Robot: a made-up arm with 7 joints. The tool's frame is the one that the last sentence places.
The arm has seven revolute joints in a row. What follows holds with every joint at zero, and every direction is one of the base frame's.
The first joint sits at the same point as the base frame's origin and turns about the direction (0, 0.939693, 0.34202).
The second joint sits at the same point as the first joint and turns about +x.
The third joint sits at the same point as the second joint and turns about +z.
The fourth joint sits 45 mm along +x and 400.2 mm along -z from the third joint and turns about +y.
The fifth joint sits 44 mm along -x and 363 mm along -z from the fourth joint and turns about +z.
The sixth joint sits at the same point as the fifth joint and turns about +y.
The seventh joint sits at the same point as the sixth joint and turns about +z.
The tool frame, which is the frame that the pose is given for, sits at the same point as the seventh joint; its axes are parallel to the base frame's.
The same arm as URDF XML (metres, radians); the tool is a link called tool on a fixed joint. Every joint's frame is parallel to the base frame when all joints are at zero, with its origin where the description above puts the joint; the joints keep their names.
<robot name="arm">
  <joint name="tool_fixed" type="fixed">
    <parent link="link7"/>
    <child link="tool"/>
    <origin xyz="0 0 0"/>
  </joint>
  <joint name="joint 7" type="continuous">
    <parent link="link6"/>
    <child link="link7"/>
    <origin xyz="0 0 0"/>
    <axis xyz="0 0 1"/>
  </joint>
  <joint name="joint 6" type="continuous">
    <parent link="link5"/>
    <child link="link6"/>
    <origin xyz="0 0 0"/>
    <axis xyz="0 1 0"/>
  </joint>
  <joint name="joint 5" type="continuous">
    <parent link="link4"/>
    <child link="link5"/>
    <origin xyz="-0.044 0 -0.363"/>
    <axis xyz="0 0 1"/>
  </joint>
  <joint name="joint 4" type="continuous">
    <parent link="link3"/>
    <child link="link4"/>
    <origin xyz="0.045 0 -0.4002"/>
    <axis xyz="0 1 0"/>
  </joint>
  <joint name="joint 3" type="continuous">
    <parent link="link2"/>
    <child link="link3"/>
    <origin xyz="0 0 0"/>
    <axis xyz="0 0 1"/>
  </joint>
  <joint name="joint 2" type="continuous">
    <parent link="link1"/>
    <child link="link2"/>
    <origin xyz="0 0 0"/>
    <axis xyz="1 0 0"/>
  </joint>
  <joint name="joint 1" type="continuous">
    <parent link="base"/>
    <child link="link1"/>
    <origin xyz="0 0 0"/>
    <axis xyz="0 0.9397 0.342"/>
  </joint>
  <link name="base"/>
  <link name="link1"/>
  <link name="link2"/>
  <link name="link3"/>
  <link name="link4"/>
  <link name="link5"/>
  <link name="link6"/>
  <link name="link7"/>
  <link name="tool"/>
</robot>

